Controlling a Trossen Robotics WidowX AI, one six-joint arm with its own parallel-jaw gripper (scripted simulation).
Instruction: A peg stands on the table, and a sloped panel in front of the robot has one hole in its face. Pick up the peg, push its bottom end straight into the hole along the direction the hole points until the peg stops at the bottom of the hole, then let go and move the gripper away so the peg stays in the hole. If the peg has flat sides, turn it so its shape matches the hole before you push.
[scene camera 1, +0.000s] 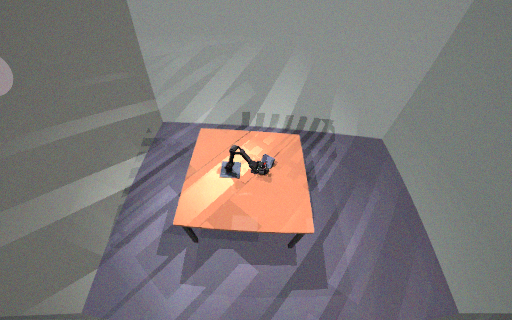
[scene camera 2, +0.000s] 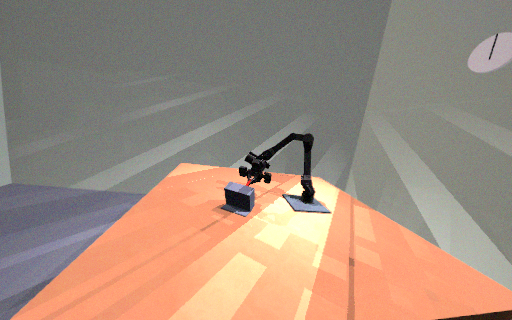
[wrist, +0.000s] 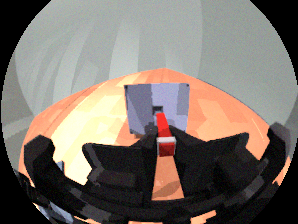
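The gripper (wrist: 162, 128) is carrying a red peg, and there's a panel (wrist: 140, 98) you'd see as well.
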